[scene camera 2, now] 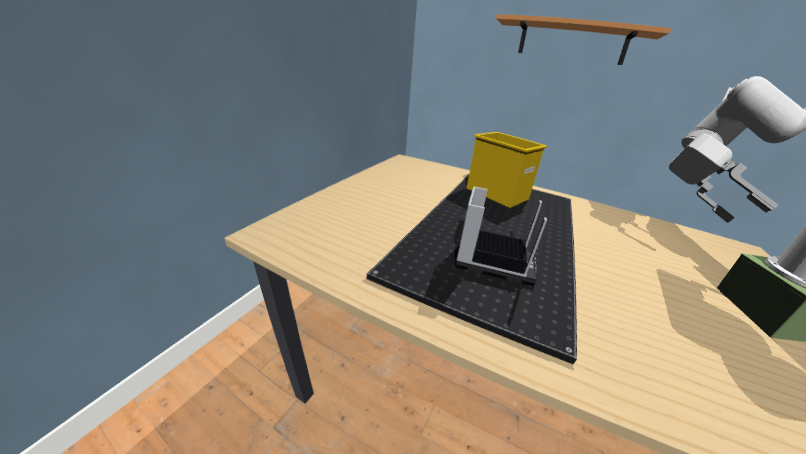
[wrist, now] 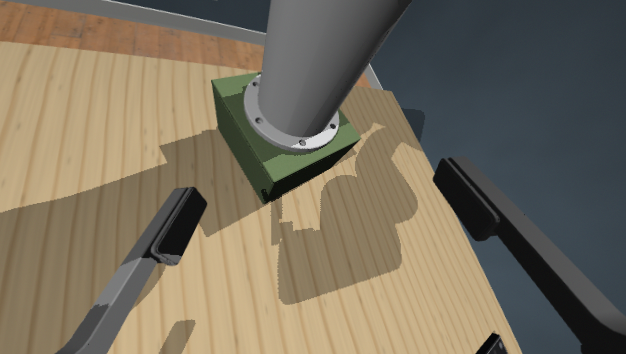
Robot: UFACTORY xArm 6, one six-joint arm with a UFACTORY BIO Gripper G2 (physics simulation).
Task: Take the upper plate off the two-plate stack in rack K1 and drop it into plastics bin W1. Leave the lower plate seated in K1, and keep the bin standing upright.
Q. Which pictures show the yellow bin W1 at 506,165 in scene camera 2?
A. Scene camera 2 only.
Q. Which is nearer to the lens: the plate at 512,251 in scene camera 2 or the yellow bin W1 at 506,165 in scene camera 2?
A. The plate.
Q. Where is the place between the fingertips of my gripper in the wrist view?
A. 313,182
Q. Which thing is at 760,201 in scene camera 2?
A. My gripper.
